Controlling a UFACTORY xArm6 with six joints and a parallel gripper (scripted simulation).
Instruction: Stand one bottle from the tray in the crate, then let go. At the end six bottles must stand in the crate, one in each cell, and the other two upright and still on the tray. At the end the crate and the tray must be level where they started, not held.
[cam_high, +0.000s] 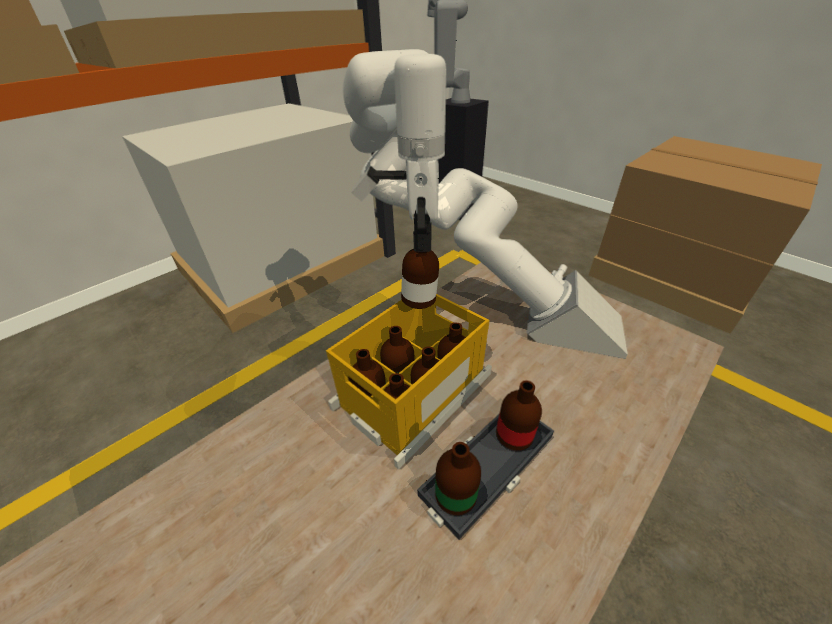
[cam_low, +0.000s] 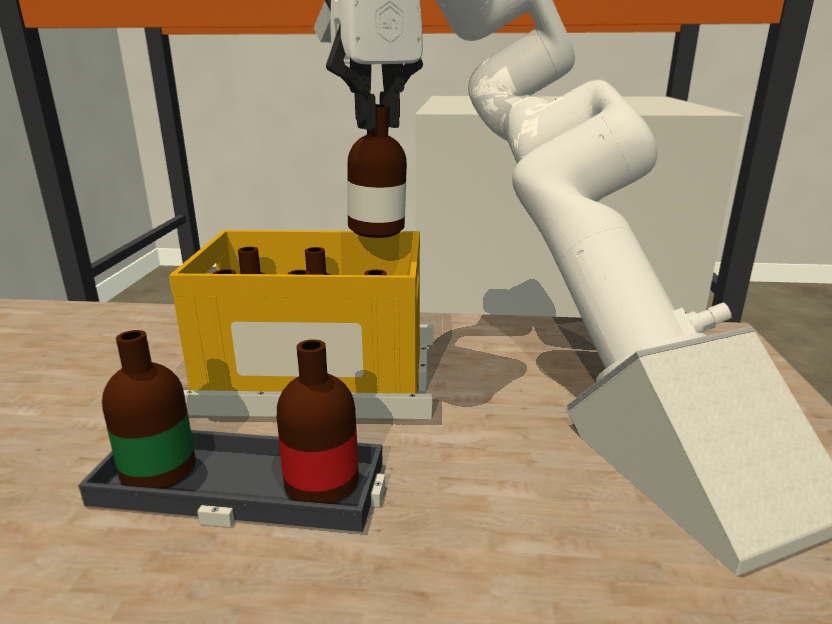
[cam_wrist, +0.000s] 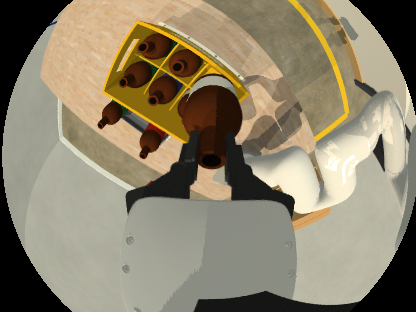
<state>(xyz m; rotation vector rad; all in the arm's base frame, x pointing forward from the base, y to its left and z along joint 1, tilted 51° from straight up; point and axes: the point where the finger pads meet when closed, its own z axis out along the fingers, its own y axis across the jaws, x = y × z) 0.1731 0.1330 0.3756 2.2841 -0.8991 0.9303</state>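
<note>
Now: the yellow crate 25 cm below my hand, 9 cm ahead of it and 4 cm to the left of it. Round my hand: dark tray 33 cm below, 26 cm to the left, 14 cm ahead.
</note>
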